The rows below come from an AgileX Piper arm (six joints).
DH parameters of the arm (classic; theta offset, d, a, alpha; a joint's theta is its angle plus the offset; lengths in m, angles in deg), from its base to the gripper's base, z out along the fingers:
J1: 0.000 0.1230 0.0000 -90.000
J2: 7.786 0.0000 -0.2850 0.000
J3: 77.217 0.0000 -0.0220 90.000
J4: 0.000 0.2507 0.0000 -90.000
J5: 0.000 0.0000 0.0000 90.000
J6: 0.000 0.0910 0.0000 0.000
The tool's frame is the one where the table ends.
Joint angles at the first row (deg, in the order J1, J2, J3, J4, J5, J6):
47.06 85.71 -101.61 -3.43 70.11 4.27
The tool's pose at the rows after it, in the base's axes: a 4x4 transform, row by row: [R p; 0 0 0 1], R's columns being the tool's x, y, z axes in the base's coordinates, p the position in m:
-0.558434 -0.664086 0.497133 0.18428; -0.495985 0.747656 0.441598 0.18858; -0.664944 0.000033 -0.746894 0.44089; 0 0 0 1
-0.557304 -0.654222 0.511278 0.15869; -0.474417 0.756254 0.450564 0.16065; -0.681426 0.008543 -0.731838 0.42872; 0 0 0 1
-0.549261 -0.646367 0.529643 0.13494; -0.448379 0.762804 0.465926 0.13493; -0.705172 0.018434 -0.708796 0.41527; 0 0 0 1
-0.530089 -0.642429 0.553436 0.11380; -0.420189 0.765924 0.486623 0.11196; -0.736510 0.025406 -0.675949 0.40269; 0 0 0 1
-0.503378 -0.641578 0.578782 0.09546; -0.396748 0.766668 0.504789 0.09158; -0.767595 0.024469 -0.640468 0.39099; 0 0 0 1
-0.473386 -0.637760 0.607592 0.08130; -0.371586 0.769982 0.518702 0.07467; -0.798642 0.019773 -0.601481 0.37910; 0 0 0 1
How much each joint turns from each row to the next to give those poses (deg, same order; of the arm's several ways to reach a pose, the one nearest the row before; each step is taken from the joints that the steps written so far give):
-0.20 -8.86 10.84 -0.35 -2.70 1.11
-0.01 -8.59 10.17 -0.34 -2.84 1.11
0.00 -8.13 8.87 -0.28 -2.64 0.99
0.00 -7.55 7.36 -0.32 -2.40 0.64
0.00 -6.88 5.96 -0.50 -1.75 0.19
-0.29 -6.04 5.13 -0.64 -1.89 0.07

